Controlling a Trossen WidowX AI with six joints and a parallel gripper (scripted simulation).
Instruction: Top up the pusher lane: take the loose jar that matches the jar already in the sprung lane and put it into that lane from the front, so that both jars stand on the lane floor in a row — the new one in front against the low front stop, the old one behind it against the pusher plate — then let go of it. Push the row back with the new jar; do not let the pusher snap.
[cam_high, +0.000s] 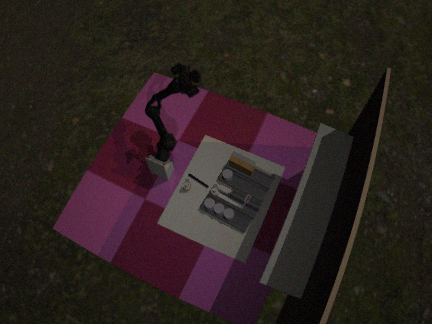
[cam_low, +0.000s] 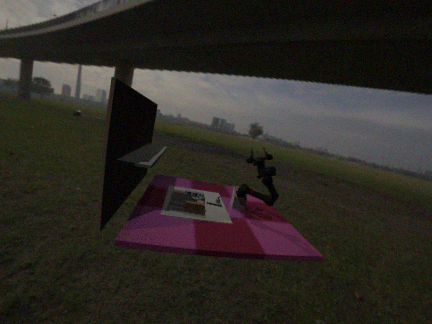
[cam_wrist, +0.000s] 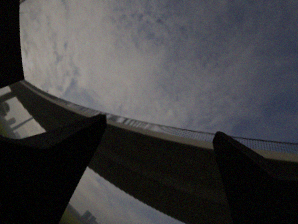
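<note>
My gripper tip is 59 cm above the thin black bar, 26 cm to the left of it and 14 cm short of it. Also, from my gripper tip: grey lane tray: 58 cm below, 40 cm ahead, 32 cm to the right; then pusher plate: 55 cm below, 37 cm ahead, 30 cm to the right; then grey shelf: 76 cm ahead, 35 cm to the right, 23 cm below.
</note>
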